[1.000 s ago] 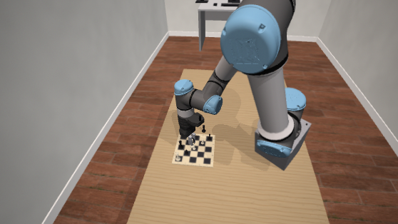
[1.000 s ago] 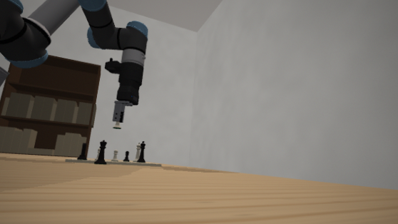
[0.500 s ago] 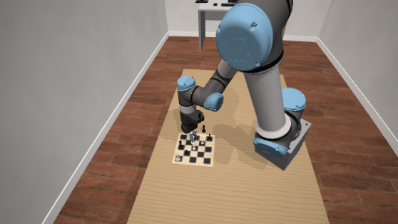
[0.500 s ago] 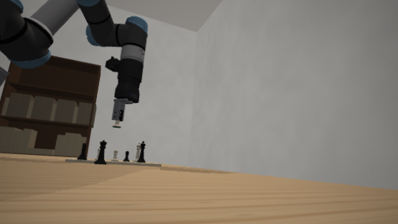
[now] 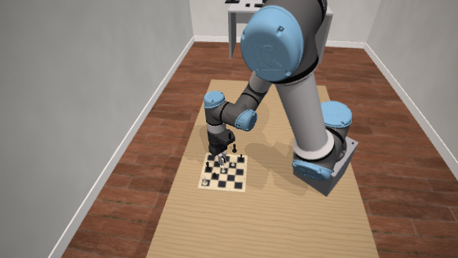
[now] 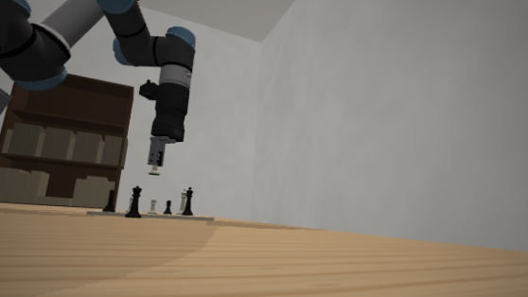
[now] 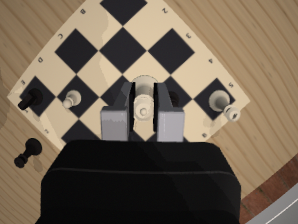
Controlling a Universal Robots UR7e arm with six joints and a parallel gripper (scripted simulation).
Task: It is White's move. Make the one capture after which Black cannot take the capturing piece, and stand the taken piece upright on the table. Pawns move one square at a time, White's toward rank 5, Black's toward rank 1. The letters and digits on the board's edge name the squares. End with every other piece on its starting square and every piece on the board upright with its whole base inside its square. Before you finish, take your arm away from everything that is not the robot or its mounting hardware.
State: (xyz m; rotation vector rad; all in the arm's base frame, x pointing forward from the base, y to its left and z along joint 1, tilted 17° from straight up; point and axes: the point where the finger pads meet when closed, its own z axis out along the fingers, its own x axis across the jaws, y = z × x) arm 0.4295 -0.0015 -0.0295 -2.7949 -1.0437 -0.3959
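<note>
My gripper is now 40 mm short of the black pawn and 110 mm above it. Also, from my hand: chessboard (40 mm to the right, 130 mm below).
</note>
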